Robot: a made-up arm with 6 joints.
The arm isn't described. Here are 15 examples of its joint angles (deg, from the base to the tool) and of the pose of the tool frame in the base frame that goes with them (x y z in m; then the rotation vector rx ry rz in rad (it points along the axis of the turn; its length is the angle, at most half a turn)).
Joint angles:
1: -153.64 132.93 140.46 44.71 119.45 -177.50
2: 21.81 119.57 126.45 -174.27 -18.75 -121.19
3: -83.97 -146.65 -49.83 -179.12 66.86 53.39
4: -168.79 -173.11 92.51 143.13 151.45 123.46
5: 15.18 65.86 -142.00 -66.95 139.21 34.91
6: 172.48 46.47 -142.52 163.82 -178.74 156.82
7: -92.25 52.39 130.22 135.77 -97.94 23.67
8: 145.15 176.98 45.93 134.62 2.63 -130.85
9: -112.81 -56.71 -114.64 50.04 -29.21 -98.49
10: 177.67 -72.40 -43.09 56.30 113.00 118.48
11: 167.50 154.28 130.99 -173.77 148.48 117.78
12: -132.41 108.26 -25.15 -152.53 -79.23 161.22
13: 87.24 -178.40 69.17 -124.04 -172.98 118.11
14: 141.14 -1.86 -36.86 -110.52 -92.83 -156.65
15: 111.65 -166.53 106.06 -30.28 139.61 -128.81
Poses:
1: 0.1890 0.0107 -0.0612 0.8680 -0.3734 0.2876
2: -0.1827 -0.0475 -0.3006 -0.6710 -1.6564 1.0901
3: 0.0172 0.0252 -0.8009 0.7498 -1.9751 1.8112
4: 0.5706 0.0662 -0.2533 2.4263 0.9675 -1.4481
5: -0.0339 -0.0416 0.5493 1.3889 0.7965 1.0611
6: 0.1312 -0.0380 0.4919 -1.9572 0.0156 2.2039
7: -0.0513 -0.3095 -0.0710 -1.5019 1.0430 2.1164
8: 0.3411 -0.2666 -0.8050 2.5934 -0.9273 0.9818
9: 0.1811 0.4603 -0.1898 -1.4390 -2.3644 0.3362
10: 0.9970 -0.1283 0.1492 0.8297 0.5214 -1.4350
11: 0.2804 -0.0786 -0.1658 -2.2472 -1.1387 0.7210
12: -0.6902 -0.8452 0.0355 2.1802 1.3999 -0.2305
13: -0.0534 -0.4896 -0.4681 -1.1275 -0.3414 -0.4094
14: 0.2153 -0.3049 1.1758 1.7070 0.7306 -2.1949
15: 0.2095 -0.5076 0.0064 -1.4481 -0.1915 -0.1446
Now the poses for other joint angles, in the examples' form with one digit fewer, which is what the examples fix.
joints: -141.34 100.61 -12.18 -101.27 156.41 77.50
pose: -0.793 -0.618 0.124 -0.828 1.343 0.835
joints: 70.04 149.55 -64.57 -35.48 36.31 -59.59
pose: 0.321 0.859 -0.223 -1.954 0.582 -0.568
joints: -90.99 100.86 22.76 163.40 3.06 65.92
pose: 0.004 -1.061 -0.270 0.848 -2.319 1.321
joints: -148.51 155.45 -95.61 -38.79 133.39 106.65
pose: -0.600 -0.346 -0.039 -1.740 2.042 0.587
